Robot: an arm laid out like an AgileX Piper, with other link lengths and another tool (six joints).
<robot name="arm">
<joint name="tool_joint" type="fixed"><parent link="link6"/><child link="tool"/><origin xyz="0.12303 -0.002 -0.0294" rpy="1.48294 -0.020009 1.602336"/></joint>
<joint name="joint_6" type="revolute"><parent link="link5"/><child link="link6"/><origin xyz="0.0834 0 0.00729"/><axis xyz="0.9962 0 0.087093"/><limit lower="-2.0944" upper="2.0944"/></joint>
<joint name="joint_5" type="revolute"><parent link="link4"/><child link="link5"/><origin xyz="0 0 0"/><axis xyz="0 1 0"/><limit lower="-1.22" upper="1.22"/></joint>
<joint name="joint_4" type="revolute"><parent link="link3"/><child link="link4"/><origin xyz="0.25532 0 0.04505"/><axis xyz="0.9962 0 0.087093"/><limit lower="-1.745" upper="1.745"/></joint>
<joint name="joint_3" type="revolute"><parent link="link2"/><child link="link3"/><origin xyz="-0.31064 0 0.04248"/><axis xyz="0 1 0"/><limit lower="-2.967" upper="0"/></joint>
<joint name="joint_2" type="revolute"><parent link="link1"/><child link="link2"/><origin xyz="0 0 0"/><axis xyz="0 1 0"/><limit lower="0" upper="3.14"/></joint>
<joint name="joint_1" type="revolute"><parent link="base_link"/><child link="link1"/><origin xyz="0 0 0.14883"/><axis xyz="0 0 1"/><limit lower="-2.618" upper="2.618"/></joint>
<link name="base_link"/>
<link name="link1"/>
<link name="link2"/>
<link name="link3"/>
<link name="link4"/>
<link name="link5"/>
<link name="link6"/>
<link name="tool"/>
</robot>
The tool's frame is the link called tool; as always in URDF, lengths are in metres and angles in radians.
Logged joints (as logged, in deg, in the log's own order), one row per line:
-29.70 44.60 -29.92 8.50 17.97 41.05
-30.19 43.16 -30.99 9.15 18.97 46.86
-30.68 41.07 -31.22 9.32 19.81 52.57
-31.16 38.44 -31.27 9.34 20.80 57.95
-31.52 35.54 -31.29 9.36 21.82 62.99
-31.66 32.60 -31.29 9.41 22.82 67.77
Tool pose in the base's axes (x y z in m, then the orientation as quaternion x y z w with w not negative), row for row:
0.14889 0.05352 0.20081 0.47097 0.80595 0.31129 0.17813
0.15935 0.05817 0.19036 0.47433 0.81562 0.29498 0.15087
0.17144 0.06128 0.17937 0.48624 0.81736 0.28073 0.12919
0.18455 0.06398 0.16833 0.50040 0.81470 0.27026 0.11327
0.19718 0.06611 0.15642 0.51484 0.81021 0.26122 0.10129
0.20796 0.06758 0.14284 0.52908 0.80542 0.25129 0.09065
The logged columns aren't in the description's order. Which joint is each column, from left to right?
Columns, left to right: joint_3, joint_5, joint_6, joint_1, joint_4, joint_2.
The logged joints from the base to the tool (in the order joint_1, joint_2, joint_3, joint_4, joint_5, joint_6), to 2 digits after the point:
8.50 41.05 -29.70 17.97 44.60 -29.92
9.15 46.86 -30.19 18.97 43.16 -30.99
9.32 52.57 -30.68 19.81 41.07 -31.22
9.34 57.95 -31.16 20.80 38.44 -31.27
9.36 62.99 -31.52 21.82 35.54 -31.29
9.41 67.77 -31.66 22.82 32.60 -31.29

